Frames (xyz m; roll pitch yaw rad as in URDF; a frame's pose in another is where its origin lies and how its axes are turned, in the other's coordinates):
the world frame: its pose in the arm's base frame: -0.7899 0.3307 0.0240 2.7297 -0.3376 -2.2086
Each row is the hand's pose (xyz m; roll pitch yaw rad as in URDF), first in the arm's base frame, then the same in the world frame.
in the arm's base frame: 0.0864 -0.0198 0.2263 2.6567 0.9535 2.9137
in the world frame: -0.1596 -0.7281 -0.6132 -1.3443 -1.4133 1.9116
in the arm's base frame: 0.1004 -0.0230 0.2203 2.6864 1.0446 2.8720
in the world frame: -0.1670 -0.7417 -0.6150 -1.9057 -1.4302 2.5444
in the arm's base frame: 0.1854 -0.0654 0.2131 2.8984 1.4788 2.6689
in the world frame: -0.1850 -0.8279 -0.6513 -2.8136 -1.1240 -2.3897
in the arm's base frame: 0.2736 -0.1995 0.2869 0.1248 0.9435 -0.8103
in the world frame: -0.1085 -0.9455 -0.7587 -2.5785 -0.5226 -1.7719
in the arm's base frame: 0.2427 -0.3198 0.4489 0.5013 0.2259 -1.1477
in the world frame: 0.0537 -0.9424 -0.8826 -2.1619 0.0025 -1.1868
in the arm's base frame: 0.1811 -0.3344 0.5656 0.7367 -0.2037 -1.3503
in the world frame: 0.1380 -0.8674 -0.9524 -1.8680 0.2810 -0.7975
